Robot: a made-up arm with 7 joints.
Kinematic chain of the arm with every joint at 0, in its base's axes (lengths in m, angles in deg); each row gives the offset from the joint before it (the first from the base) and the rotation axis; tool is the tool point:
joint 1: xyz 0 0 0.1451 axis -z
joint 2: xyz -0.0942 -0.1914 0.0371 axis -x
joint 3: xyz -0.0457 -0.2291 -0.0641 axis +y
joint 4: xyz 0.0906 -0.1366 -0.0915 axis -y
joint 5: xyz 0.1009 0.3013 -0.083 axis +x
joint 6: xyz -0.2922 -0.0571 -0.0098 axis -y
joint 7: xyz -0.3 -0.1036 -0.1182 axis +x
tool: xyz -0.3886 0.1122 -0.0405
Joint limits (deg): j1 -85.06..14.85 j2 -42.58..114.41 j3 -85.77..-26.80 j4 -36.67..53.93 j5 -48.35..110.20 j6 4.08..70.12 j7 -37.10..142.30
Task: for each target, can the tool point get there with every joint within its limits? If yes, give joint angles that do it. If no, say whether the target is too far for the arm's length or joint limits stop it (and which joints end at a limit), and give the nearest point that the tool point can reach.
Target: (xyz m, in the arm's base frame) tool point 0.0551 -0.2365 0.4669
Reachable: no: joint limits stop it (at a limit: joint 1, joint 2, joint 3, joint 4, joint 5, joint 6) | nearest point -0.2328 -0.3011 0.6372 | short by 0.341 m
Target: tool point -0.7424 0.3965 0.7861
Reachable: no: joint limits stop it (at a limit: joint 2, joint 3, joint 4, joint 5, joint 7) | nearest point -0.5954 0.3180 0.5419 | short by 0.296 m
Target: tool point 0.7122 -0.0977 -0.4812
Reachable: yes | joints -39.68 28.83 -77.40 13.85 17.82 24.29 7.52
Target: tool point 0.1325 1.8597 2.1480
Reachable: no: too far | nearest point 0.2550 0.6244 0.8367 | short by 1.806 m
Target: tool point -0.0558 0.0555 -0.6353
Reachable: yes | joints -61.00 4.75 -72.08 -2.11 65.40 32.11 30.12
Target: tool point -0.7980 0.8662 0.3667
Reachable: no: joint limits stop it (at a limit: joint 1, joint 2, joint 3, joint 7) | nearest point -0.5988 0.5362 0.2427 | short by 0.405 m
